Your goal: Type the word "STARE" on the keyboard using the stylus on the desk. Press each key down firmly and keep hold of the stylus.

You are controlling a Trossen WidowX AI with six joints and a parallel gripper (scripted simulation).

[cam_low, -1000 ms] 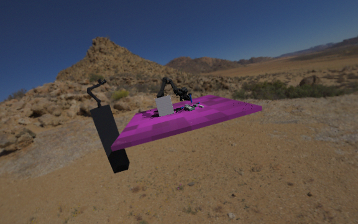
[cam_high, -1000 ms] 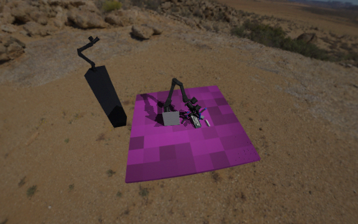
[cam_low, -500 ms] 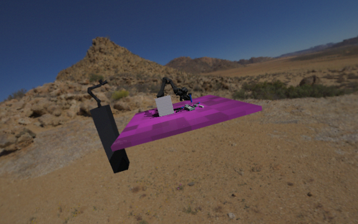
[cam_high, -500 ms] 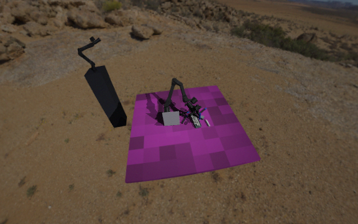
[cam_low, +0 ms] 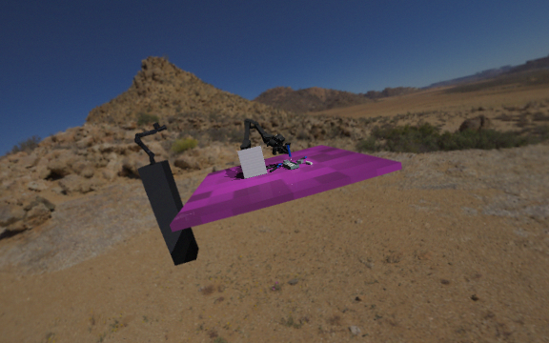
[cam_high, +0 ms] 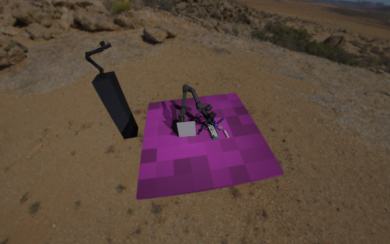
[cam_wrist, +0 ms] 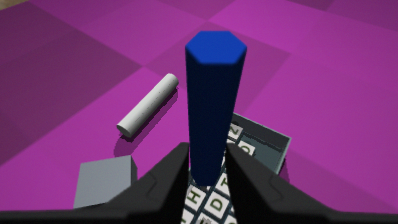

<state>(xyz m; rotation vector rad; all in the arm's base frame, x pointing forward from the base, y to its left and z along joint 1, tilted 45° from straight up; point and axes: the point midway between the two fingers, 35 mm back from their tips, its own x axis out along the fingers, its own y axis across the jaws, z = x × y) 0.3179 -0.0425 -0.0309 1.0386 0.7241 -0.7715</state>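
My gripper tip is 80 mm short of the grey block, 30 mm to the right of it and 100 mm above it. From my gripper tip the other things lie so: white cylinder (120 mm ahead, 60 mm to the right, 100 mm below); then blue hexagonal stylus (20 mm below).
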